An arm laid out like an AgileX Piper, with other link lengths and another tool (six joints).
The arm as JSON. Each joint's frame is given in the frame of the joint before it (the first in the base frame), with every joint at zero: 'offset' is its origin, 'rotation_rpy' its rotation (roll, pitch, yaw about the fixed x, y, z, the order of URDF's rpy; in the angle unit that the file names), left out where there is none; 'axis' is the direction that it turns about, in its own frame. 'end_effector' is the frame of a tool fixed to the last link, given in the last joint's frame.
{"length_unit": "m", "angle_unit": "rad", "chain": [
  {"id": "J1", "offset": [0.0, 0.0, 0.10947], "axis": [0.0, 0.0, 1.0]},
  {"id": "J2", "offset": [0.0, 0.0, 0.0], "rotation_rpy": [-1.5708, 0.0, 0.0], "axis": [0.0, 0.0, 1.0]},
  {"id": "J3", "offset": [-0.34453, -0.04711, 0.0], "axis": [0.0, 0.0, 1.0]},
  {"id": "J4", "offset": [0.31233, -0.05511, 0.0], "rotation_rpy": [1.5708, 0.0, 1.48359], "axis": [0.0, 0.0, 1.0]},
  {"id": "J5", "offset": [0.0, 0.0, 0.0], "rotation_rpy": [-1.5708, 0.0, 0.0], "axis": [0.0, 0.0, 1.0]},
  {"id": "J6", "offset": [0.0, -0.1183, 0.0], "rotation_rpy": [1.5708, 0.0, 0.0], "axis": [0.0, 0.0, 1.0]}
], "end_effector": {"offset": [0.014, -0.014, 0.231], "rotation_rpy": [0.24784, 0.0, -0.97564]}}
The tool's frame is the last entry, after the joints.
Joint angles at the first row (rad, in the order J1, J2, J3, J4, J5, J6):
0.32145 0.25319 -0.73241 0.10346 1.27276 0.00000
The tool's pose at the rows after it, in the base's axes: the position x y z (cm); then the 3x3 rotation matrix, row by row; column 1 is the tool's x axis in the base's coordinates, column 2 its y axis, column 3 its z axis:
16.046, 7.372, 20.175; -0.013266, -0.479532, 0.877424; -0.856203, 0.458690, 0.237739; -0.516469, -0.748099, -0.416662
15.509, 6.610, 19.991; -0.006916, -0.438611, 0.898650; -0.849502, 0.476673, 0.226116; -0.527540, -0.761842, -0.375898
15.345, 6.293, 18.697; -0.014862, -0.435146, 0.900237; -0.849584, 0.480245, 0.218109; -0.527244, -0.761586, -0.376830
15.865, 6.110, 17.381; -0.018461, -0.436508, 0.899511; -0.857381, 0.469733, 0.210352; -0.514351, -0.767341, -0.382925
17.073, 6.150, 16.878; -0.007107, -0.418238, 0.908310; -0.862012, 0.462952, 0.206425; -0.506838, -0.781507, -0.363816
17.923, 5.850, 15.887; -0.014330, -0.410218, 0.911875; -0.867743, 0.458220, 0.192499; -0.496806, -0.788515, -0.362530
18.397, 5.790, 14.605; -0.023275, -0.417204, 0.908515; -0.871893, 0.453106, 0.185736; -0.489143, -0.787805, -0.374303
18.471, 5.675, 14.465; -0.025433, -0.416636, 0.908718; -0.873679, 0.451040, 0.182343; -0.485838, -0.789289, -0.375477
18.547, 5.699, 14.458; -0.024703, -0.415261, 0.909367; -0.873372, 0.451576, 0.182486; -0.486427, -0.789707, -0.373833
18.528, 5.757, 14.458; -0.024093, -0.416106, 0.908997; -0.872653, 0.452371, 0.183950; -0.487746, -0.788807, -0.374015
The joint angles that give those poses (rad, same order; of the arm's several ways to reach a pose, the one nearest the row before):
0.32145 0.14941 -0.70679 0.09821 1.27705 0.00000
0.32143 0.07363 -0.68036 0.08117 1.28077 0.01460
0.32149 0.03653 -0.64331 0.07348 1.28130 0.02173
0.32146 0.02495 -0.60167 0.06425 1.25954 0.01325
0.32141 0.02034 -0.55981 0.05559 1.20376 -0.00003
0.32142 0.01680 -0.52053 0.03940 1.16789 -0.00003
0.32142 0.01680 -0.48437 0.03338 1.14501 -0.00003
0.32148 0.01680 -0.48069 0.02928 1.14302 0.00003
0.32144 0.01680 -0.47843 0.02931 1.13896 -0.00001
0.32143 0.01681 -0.47845 0.03121 1.13897 -0.00002

